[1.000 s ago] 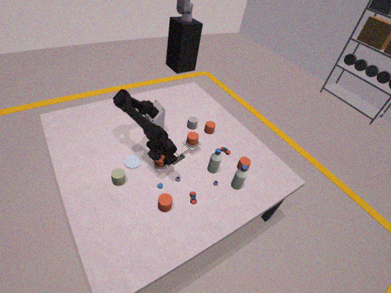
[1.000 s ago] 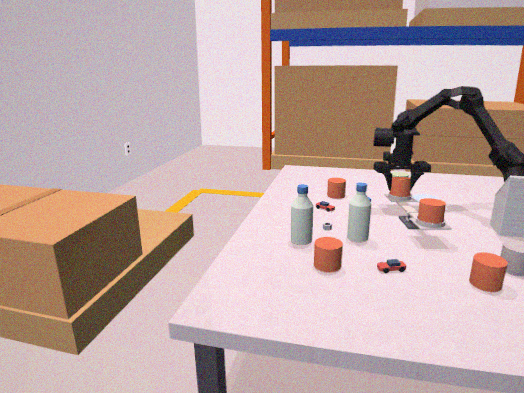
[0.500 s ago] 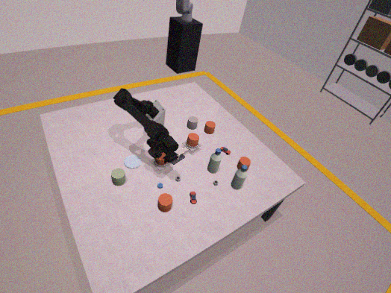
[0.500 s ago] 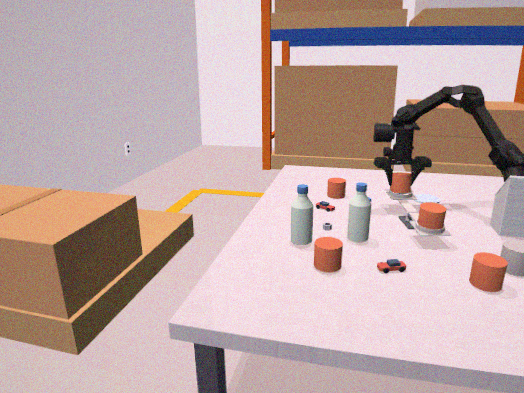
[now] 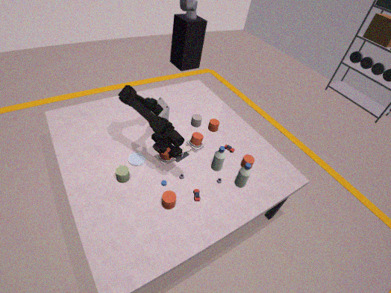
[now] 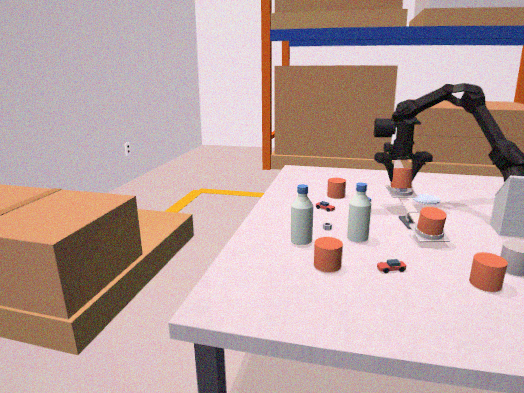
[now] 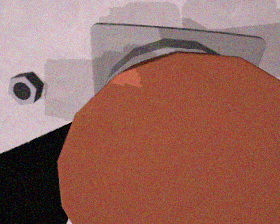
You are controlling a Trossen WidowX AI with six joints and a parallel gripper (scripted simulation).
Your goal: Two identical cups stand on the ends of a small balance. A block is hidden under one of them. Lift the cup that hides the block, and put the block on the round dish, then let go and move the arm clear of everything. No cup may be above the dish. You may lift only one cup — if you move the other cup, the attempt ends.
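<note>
Now: gripper tip 2 cm above the grey block. Round my gripper tip: small blue disc 11 cm ahead, 6 cm to the right, 10 cm below; pale round dish 12 cm behind, 12 cm to the right, 10 cm below; green cylinder 4 cm behind, 26 cm to the right, 7 cm below.
</note>
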